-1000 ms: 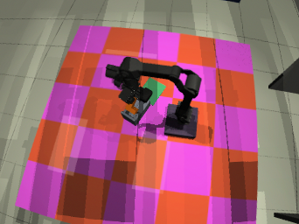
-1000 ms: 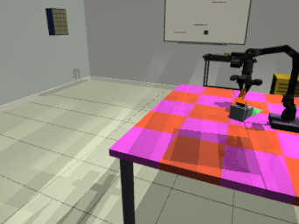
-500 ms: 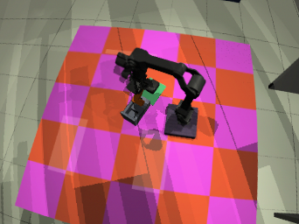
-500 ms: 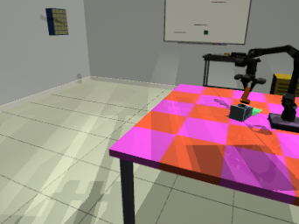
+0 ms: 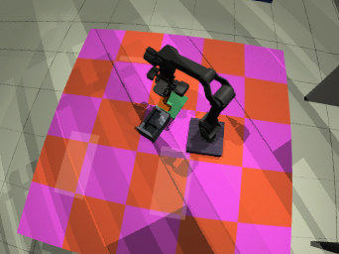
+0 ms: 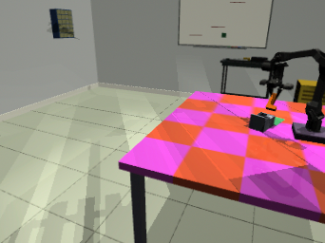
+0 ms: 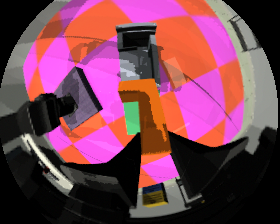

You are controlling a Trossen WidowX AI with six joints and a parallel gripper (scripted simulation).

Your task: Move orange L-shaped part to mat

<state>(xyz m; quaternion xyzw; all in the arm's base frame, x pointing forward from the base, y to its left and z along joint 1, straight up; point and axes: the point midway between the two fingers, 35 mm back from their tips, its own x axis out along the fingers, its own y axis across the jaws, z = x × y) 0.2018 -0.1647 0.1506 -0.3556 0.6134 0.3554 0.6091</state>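
My gripper tip is now 10 mm past the green mat, 10 mm to the left of it and 170 mm above it. The rest, counted from my gripper tip: orange L-shaped part: 40 mm to the left, 30 mm below.
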